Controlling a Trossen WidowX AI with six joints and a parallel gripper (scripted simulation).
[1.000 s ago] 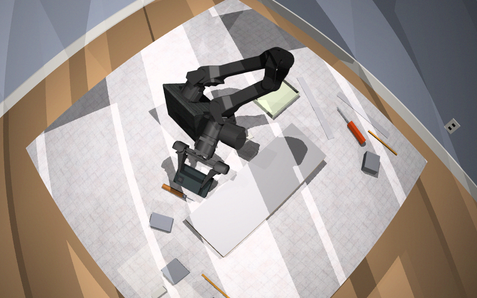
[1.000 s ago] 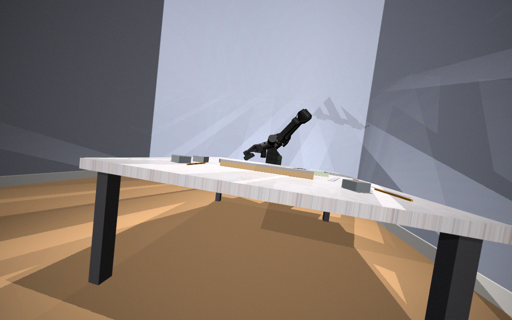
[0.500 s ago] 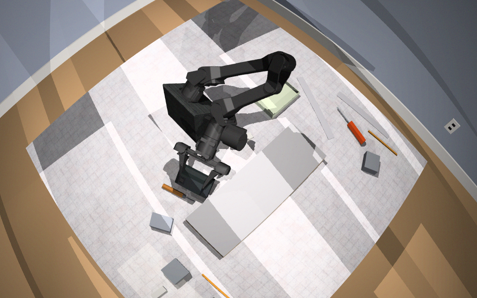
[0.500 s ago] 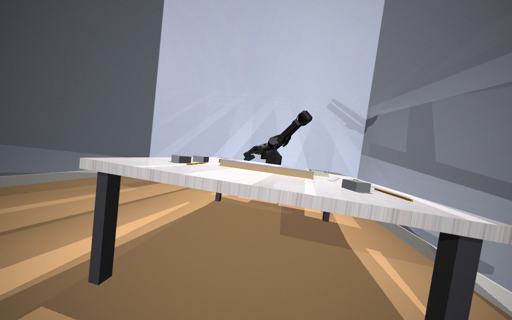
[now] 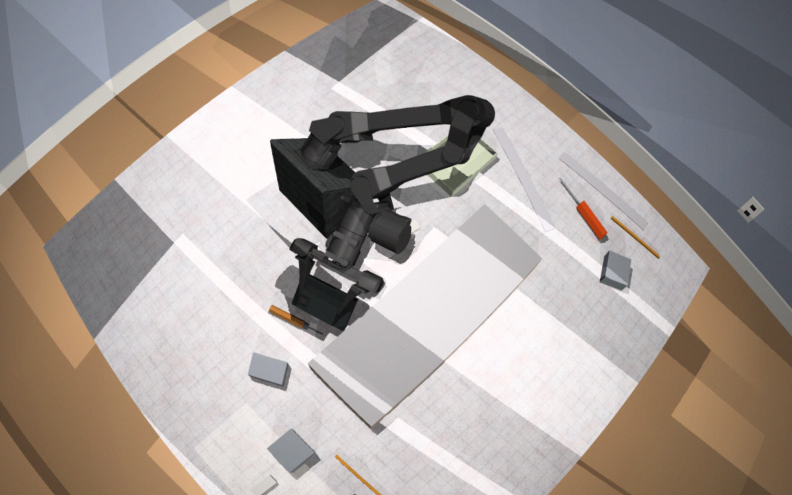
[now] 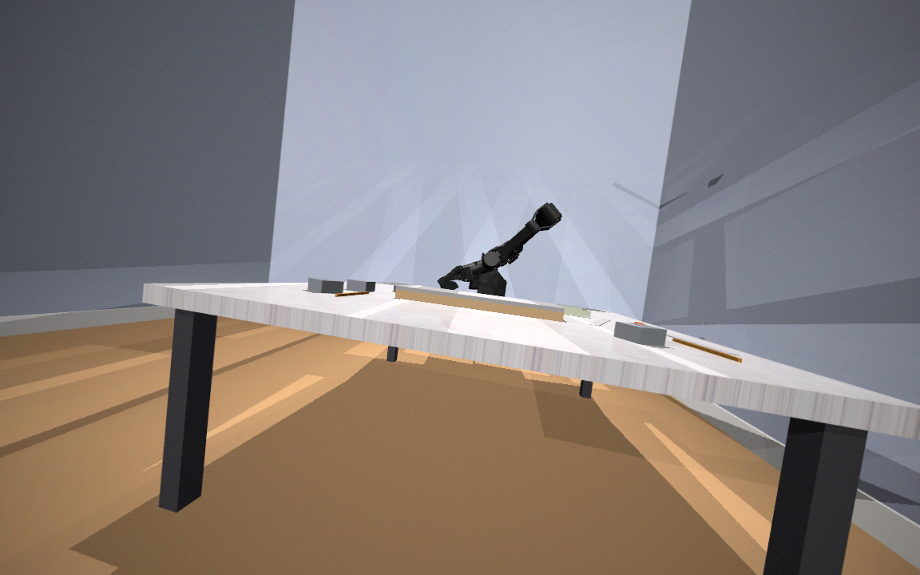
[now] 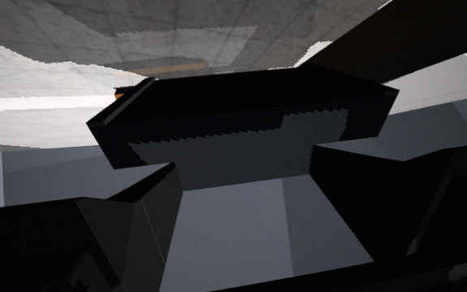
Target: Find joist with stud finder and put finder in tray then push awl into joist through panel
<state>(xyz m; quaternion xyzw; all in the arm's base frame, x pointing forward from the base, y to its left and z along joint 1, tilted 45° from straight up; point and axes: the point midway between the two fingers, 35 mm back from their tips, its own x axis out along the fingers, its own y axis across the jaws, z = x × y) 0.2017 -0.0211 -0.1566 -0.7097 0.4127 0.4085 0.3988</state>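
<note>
Right now my gripper tip is 1 cm past the awl, 5 cm to the left of it and 7 cm above it. From my gripper tip the other things lie so: stud finder (1 cm behind, 1 cm to the right, 1 cm below); pale green tray (10 cm behind, 48 cm to the left, 6 cm below).
</note>
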